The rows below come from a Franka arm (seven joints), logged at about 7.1 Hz.
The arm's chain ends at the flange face. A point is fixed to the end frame.
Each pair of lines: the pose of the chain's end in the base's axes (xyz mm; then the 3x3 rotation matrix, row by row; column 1 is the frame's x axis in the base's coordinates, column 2 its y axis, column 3 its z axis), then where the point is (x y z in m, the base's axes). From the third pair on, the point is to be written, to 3 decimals.
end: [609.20, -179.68, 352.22], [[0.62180, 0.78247, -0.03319], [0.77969, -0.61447, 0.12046], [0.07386, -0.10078, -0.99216]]
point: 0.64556 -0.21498 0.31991
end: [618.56, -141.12, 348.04], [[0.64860, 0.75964, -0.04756], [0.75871, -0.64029, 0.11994], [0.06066, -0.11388, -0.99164]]
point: 0.65312 -0.17766 0.31514
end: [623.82, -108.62, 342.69], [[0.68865, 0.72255, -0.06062], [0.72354, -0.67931, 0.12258], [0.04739, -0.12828, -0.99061]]
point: 0.656 -0.147 0.309
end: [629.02, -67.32, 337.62], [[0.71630, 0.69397, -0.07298], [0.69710, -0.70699, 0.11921], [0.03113, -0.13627, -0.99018]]
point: 0.659 -0.107 0.304
